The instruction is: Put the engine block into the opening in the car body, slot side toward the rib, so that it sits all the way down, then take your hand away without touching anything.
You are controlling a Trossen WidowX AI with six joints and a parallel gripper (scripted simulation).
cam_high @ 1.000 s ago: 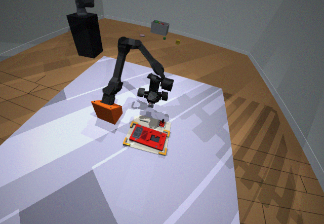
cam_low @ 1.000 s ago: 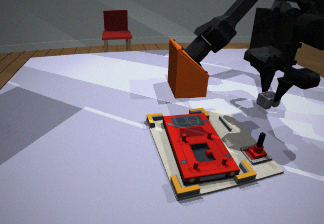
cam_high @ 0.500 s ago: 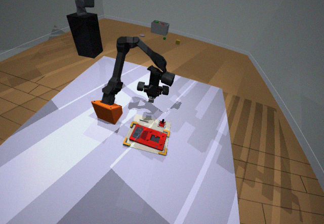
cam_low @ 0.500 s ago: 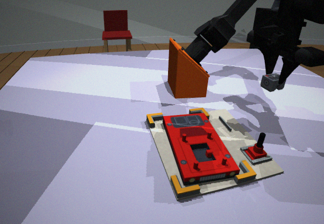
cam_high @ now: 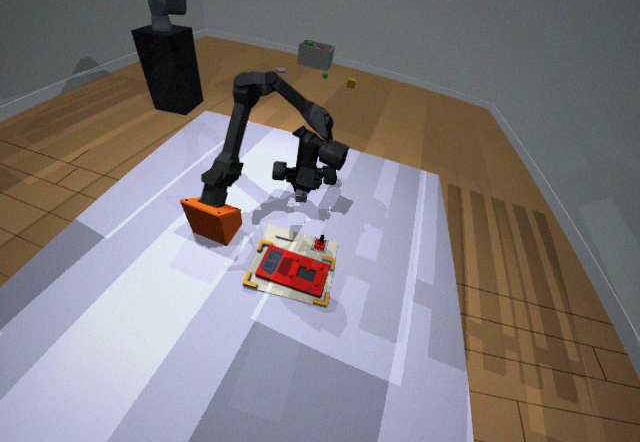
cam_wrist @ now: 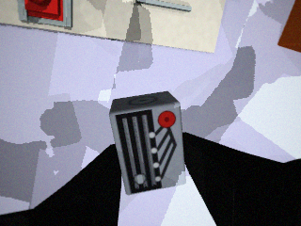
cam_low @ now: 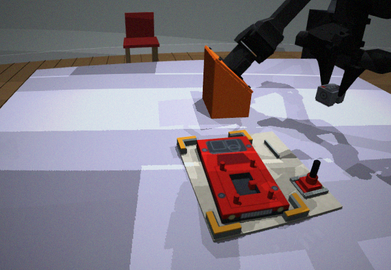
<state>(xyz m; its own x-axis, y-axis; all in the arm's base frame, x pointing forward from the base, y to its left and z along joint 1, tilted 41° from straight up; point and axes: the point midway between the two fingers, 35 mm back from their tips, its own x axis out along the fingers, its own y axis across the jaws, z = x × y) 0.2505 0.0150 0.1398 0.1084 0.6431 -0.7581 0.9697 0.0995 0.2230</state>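
My gripper tip is 10 cm short of the black post, 9 cm to the left of it and 10 cm above it. Round my gripper tip: grey engine block (1 cm below).
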